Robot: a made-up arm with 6 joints. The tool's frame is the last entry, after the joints. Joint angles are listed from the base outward. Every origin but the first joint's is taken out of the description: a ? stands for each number. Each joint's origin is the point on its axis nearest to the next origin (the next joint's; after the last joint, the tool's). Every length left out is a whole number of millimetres.
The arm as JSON. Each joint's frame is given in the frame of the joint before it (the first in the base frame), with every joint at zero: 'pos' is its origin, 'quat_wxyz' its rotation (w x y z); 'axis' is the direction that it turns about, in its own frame. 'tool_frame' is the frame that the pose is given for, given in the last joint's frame.
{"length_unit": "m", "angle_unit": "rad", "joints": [
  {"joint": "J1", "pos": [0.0, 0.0, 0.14], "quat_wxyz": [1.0, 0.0, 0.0, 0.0], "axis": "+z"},
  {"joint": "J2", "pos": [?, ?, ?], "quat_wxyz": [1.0, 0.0, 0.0, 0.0], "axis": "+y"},
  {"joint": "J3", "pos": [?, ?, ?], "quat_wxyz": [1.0, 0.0, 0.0, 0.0], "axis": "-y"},
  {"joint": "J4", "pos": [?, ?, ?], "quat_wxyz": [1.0, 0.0, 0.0, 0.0], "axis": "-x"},
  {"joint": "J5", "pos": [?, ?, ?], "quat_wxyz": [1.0, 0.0, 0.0, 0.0], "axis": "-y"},
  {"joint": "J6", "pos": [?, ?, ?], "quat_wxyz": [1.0, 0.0, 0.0, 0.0], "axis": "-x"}
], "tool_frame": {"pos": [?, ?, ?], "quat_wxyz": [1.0, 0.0, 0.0, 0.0]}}
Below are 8 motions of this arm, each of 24 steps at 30 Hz.
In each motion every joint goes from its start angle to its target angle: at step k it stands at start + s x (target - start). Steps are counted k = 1, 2, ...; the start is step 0. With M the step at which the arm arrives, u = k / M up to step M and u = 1 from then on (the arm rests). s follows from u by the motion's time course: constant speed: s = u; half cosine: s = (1 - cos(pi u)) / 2; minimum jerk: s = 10 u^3 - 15 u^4 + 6 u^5.
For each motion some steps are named. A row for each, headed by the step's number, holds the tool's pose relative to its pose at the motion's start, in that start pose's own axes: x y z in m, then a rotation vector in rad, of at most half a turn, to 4 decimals.
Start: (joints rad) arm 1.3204 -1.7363 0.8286 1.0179 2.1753 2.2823
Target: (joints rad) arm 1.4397 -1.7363 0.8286 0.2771 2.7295 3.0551
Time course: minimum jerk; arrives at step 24
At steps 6, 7, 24:
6: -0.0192 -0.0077 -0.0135 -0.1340 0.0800 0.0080
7: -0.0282 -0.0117 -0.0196 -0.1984 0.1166 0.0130
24: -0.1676 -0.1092 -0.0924 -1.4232 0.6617 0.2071

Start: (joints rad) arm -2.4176 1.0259 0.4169 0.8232 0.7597 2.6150
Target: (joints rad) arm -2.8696 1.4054 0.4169 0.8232 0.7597 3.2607
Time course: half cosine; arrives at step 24
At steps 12, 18, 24:
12: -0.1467 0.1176 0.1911 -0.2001 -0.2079 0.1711
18: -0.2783 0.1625 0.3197 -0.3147 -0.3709 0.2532
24: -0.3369 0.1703 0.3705 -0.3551 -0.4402 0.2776

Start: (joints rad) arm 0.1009 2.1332 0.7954 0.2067 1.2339 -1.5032
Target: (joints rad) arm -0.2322 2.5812 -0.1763 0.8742 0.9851 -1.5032
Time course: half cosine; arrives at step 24
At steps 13, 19, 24:
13: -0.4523 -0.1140 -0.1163 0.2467 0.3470 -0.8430
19: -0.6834 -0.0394 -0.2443 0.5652 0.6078 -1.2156
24: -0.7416 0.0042 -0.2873 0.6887 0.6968 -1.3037

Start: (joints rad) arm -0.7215 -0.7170 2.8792 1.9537 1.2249 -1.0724
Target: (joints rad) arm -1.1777 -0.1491 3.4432 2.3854 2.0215 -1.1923
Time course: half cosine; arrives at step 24
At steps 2, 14, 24:
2: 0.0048 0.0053 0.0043 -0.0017 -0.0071 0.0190
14: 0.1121 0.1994 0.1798 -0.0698 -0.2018 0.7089
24: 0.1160 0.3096 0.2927 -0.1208 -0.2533 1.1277

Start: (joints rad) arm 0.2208 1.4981 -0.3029 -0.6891 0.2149 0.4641
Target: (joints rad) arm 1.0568 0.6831 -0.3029 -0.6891 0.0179 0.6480
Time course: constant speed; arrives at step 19
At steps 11, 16, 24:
11: -0.1882 0.2185 0.1553 -0.5393 -0.3962 0.2002
16: -0.2997 0.3339 0.1448 -0.7896 -0.5548 0.3342
24: -0.3701 0.3955 0.1145 -0.9386 -0.6427 0.4277

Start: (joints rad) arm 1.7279 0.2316 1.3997 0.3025 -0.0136 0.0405
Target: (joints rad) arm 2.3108 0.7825 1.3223 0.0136 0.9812 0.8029
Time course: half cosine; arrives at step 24
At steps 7, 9, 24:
7: 0.0151 0.0870 -0.1177 0.0158 -0.0969 0.0581
9: 0.0152 0.1483 -0.1789 0.0283 -0.1529 0.0738
24: -0.1350 0.6221 -0.3998 0.1074 -0.3764 -0.0683

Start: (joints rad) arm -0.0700 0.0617 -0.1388 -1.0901 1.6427 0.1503
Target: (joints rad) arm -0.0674 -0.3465 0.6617 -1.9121 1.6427 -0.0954
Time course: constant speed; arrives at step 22
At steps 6, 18, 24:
6: 0.0434 0.1558 0.0440 0.3582 -0.0893 -0.2563
18: 0.1326 0.4311 0.3026 1.1419 -0.1103 -0.7055
24: 0.1535 0.4893 0.4365 1.4135 -0.0633 -0.8300

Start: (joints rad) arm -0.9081 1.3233 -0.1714 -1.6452 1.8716 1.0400
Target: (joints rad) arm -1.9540 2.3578 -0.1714 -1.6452 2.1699 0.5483
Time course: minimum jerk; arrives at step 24
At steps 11, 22, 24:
11: 0.0312 -0.0421 -0.2331 -0.3554 0.1524 -0.2242
22: -0.1550 -0.2442 -0.3441 -0.8052 0.4110 -0.2138
24: -0.1573 -0.2461 -0.3434 -0.8084 0.4139 -0.2121

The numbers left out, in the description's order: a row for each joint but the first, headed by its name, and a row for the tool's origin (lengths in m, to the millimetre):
J2: 0.0 0.0 0.0
J3: 0.0 0.0 0.449
J4: 0.545 0.0 0.0
J5: 0.0 -0.176 0.0
J6: 0.0 0.0 0.0
tool: 0.0 0.0 0.0

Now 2 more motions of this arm.
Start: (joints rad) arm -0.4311 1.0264 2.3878 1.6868 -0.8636 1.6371
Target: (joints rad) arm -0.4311 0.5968 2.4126 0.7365 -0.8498 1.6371
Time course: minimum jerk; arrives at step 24
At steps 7, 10, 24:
7: 0.0291 0.0190 -0.0547 0.1466 -0.0648 -0.0034
10: 0.0624 0.0463 -0.1194 0.3340 -0.1453 -0.0221
24: 0.1435 0.1412 -0.3000 0.9452 -0.4035 -0.2055

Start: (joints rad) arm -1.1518 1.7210 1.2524 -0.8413 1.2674 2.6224
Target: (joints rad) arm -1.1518 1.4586 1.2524 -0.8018 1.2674 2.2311
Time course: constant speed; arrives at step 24
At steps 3, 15, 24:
3: 0.0208 -0.0243 0.0053 0.0707 0.0126 -0.0216
15: 0.1004 -0.1260 0.0177 0.3523 0.0534 -0.1146
24: 0.1556 -0.2063 0.0172 0.5616 0.0737 -0.1911

